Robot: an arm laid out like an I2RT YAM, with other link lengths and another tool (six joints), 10 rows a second.
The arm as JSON. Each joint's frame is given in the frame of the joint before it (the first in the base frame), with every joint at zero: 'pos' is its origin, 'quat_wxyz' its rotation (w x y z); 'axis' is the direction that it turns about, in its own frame. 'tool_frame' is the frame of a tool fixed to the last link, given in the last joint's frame.
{
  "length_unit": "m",
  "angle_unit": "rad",
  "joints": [
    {
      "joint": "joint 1",
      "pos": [
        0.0,
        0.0,
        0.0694
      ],
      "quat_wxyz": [
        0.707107,
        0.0,
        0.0,
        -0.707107
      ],
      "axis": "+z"
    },
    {
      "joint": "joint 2",
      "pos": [
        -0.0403,
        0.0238,
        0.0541
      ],
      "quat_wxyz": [
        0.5,
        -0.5,
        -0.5,
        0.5
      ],
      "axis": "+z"
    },
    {
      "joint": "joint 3",
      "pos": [
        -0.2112,
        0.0,
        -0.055
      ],
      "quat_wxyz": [
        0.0,
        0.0,
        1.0,
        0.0
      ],
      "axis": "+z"
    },
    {
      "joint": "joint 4",
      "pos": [
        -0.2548,
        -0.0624,
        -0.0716
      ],
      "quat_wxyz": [
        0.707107,
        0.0,
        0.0,
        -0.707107
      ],
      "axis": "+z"
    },
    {
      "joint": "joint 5",
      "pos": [
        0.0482,
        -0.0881,
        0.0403
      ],
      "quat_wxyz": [
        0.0,
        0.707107,
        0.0,
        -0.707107
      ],
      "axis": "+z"
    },
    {
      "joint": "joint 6",
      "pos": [
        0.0,
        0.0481,
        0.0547
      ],
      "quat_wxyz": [
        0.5,
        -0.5,
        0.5,
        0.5
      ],
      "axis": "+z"
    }
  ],
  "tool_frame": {
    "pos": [
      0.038,
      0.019,
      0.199
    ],
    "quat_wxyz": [
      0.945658,
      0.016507,
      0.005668,
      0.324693
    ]
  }
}
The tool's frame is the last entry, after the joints.
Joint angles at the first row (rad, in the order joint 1, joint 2, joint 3, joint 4, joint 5, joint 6):
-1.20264, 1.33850, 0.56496, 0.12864, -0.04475, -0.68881
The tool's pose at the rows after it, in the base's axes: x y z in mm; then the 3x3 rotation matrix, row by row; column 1 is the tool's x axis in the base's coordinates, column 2 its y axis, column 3 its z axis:
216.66 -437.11 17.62; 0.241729 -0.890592 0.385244; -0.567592 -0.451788 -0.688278; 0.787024 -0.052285 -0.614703
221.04 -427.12 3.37; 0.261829 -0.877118 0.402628; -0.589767 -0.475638 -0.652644; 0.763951 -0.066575 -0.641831
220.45 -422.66 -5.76; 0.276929 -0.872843 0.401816; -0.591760 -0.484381 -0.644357; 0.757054 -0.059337 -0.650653
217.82 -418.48 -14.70; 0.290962 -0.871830 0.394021; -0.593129 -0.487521 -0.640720; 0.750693 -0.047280 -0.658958
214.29 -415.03 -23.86; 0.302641 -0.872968 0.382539; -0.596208 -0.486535 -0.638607; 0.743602 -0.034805 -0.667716
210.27 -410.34 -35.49; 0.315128 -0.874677 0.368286; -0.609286 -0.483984 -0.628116; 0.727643 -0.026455 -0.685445
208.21 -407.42 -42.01; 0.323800 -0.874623 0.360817; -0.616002 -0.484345 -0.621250; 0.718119 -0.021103 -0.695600
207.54 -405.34 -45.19; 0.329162 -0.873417 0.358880; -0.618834 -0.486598 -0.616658; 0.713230 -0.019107 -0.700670
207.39 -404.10 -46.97; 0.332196 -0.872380 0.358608; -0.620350 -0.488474 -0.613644; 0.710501 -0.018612 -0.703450
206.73 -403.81 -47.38; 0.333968 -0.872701 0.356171; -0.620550 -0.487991 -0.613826; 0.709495 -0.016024 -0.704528
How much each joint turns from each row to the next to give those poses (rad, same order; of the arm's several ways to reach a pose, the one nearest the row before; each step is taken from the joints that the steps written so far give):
-0.00001, 0.00162, 0.00452, -0.02419, -0.03231, 0.00600
0.00019, 0.01440, -0.00701, -0.01658, -0.02914, -0.01077
-0.00019, 0.01008, -0.01877, 0.01726, -0.00242, -0.01359
0.00000, 0.00628, -0.02260, 0.01890, 0.00600, -0.01266
0.00000, 0.00991, -0.02052, 0.02009, 0.01002, -0.00979
0.00001, 0.01484, -0.01285, 0.00460, 0.00959, -0.00692
0.00002, 0.00857, -0.00669, 0.00175, 0.00452, -0.00567
-0.00002, 0.00222, -0.00463, -0.00015, 0.00013, -0.00402
0.00002, 0.00161, -0.00238, 0.00001, -0.00082, -0.00229
0.00001, -0.00144, -0.00136, -0.00130, 0.00235, -0.00157

